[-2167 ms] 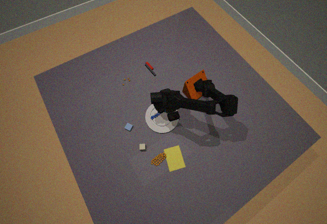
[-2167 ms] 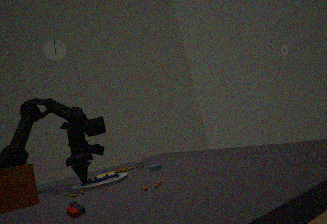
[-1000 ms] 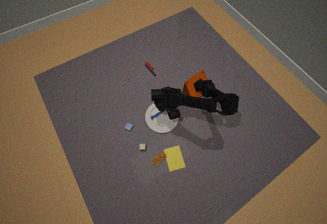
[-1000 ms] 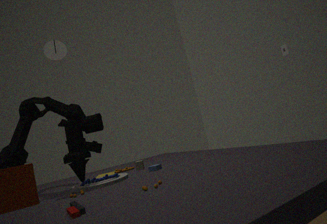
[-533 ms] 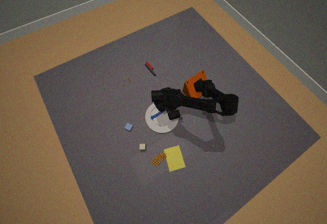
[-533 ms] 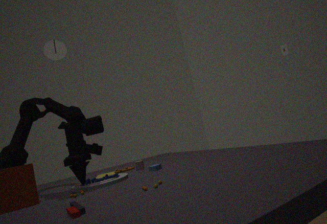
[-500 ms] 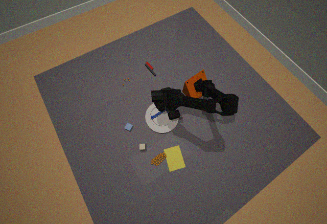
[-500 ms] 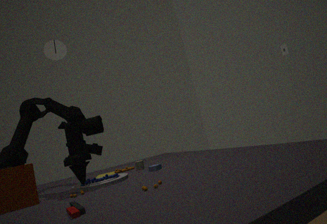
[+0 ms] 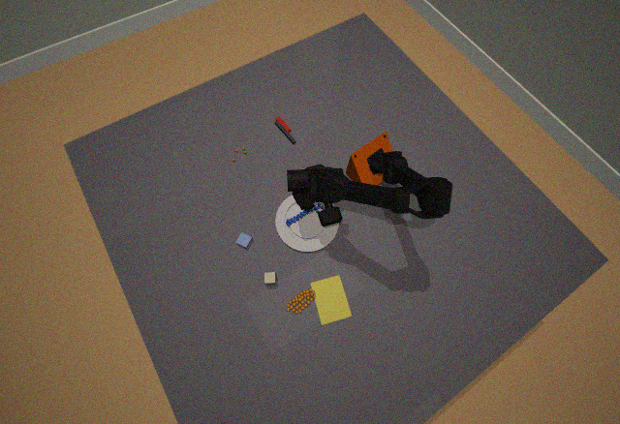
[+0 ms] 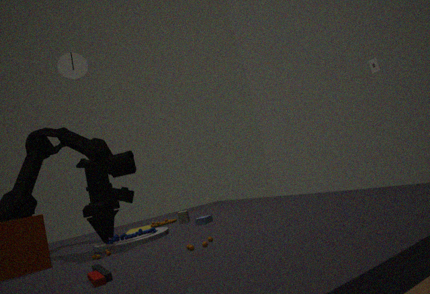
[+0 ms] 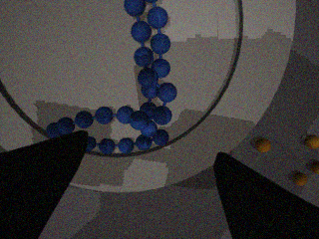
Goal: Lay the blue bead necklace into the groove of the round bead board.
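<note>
Right now the round white bead board is 6 cm ahead of my gripper tip, 1 cm to the left of it and 1 cm below it. The rest, counted from my gripper tip: cream cube: 26 cm ahead, 9 cm to the left; yellow sheet: 24 cm to the left, 16 cm ahead, 2 cm below; light blue cube: 26 cm ahead, 6 cm to the right, 1 cm below.
</note>
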